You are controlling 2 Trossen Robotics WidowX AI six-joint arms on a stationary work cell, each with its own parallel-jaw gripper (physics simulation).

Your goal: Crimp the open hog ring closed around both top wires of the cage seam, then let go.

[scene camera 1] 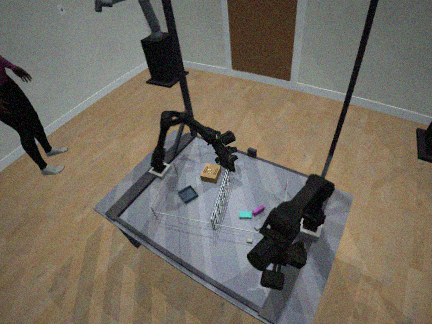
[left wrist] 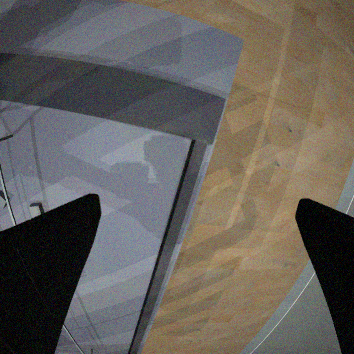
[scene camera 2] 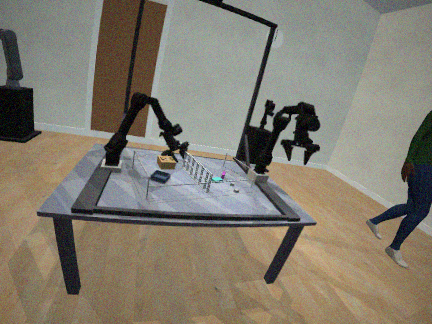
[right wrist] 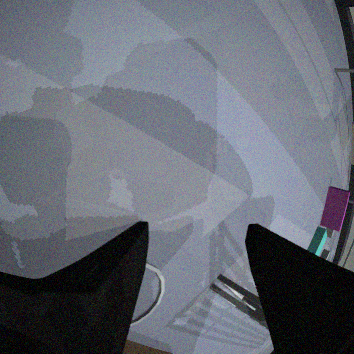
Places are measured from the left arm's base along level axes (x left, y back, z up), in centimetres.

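Pixels of known places: left gripper, fingertip midpoint: (scene camera 1: pixel 274 272) (left wrist: pixel 203 207) (scene camera 2: pixel 296 162); right gripper, fingertip midpoint: (scene camera 1: pixel 232 171) (scene camera 2: pixel 181 161) (right wrist: pixel 198 232); left arm's base, link origin: (scene camera 1: pixel 310 224) (scene camera 2: pixel 259 172); right arm's base, link origin: (scene camera 1: pixel 159 168) (scene camera 2: pixel 111 163).
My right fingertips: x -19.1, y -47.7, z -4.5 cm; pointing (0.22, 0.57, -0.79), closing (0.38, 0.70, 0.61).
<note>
For each thing: its top centre in the pictures, then the offset to it from my right fingertips. "spot": a spot on its surface instead.
- pale hog ring, top centre: (right wrist: pixel 127 299) dx +1.7, dy -4.4, dz -1.3 cm
- cage seam, surface spot: (scene camera 1: pixel 220 200) (scene camera 2: pixel 195 171) spot: dx +22.1, dy +3.3, dz +3.2 cm
- brown box, top centre: (scene camera 1: pixel 210 169) (scene camera 2: pixel 166 157) dx +6.1, dy -10.7, dz +3.8 cm
- dark blue tray, top centre: (scene camera 2: pixel 160 174) (scene camera 1: pixel 187 192) dx +23.4, dy -15.9, dz +1.0 cm
- teal block, top centre: (right wrist: pixel 318 250) (scene camera 1: pixel 245 214) dx +22.8, dy +17.1, dz +0.0 cm
- magenta piece, top centre: (right wrist: pixel 344 211) (scene camera 1: pixel 258 209) dx +18.7, dy +22.4, dz +2.0 cm
A pale hog ring (right wrist: pixel 163 287) shows in part beside the left-hand finger in the right wrist view; that finger hides the rest, and no gap in the ring can be made out. The cage seam (scene camera 1: pixel 220 200) (scene camera 2: pixel 197 172) stands upright at mid-table; its two dark top wires (right wrist: pixel 245 291) run side by side toward the right-hand finger. My right gripper (right wrist: pixel 198 232) (scene camera 1: pixel 231 168) (scene camera 2: pixel 179 153) is partly open, over the far end of the seam, with no ring visibly gripped. My left gripper (left wrist: pixel 203 207) (scene camera 2: pixel 299 160) is wide open and empty, high over the table's right side.
A brown box (scene camera 1: pixel 210 173) (scene camera 2: pixel 166 161) and dark blue tray (scene camera 1: pixel 188 194) (scene camera 2: pixel 160 176) stand left of the seam. A teal block (scene camera 1: pixel 245 214) (right wrist: pixel 318 241) and magenta piece (scene camera 1: pixel 258 210) (right wrist: pixel 335 208) lie right of it. Thin wires and posts surround the area.
</note>
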